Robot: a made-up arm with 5 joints.
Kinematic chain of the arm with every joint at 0, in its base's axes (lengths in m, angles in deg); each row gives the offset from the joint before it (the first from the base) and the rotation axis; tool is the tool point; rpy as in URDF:
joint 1: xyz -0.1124 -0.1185 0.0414 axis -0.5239 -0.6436 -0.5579
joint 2: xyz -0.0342 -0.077 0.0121 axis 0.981 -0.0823 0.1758
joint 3: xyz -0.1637 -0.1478 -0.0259 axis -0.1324 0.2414 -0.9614
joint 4: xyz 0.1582 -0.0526 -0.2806 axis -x
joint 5: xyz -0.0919 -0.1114 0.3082 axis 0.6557 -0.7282 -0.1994
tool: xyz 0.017 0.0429 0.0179 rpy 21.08 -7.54 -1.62
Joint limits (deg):
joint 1: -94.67..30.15
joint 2: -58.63..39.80
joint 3: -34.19..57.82
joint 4: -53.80..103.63
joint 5: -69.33..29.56
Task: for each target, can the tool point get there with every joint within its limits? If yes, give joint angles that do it. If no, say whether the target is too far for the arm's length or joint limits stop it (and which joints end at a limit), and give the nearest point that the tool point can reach.
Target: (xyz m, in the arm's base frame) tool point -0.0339 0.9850 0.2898
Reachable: no: too far | nearest point -0.2750 0.1046 -0.0625 | short by 0.978 m
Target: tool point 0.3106 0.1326 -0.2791
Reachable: no: joint limits stop it (at a limit: joint 1, joint 2, joint 4, joint 5) | nearest point 0.0155 -0.0481 -0.2276 | short by 0.350 m
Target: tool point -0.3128 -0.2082 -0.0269
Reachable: yes | joints -23.42 -29.54 -24.58 64.31 -46.55
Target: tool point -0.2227 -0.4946 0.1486
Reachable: yes | joints -5.62 -21.47 1.59 -8.22 -20.47
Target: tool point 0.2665 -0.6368 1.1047
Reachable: no: too far | nearest point -0.1208 -0.5964 0.3460 | short by 0.853 m
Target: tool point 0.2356 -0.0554 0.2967
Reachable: no: joint limits stop it (at a limit: joint 2, joint 3, joint 5) | nearest point 0.0613 -0.3308 0.0917 | short by 0.385 m
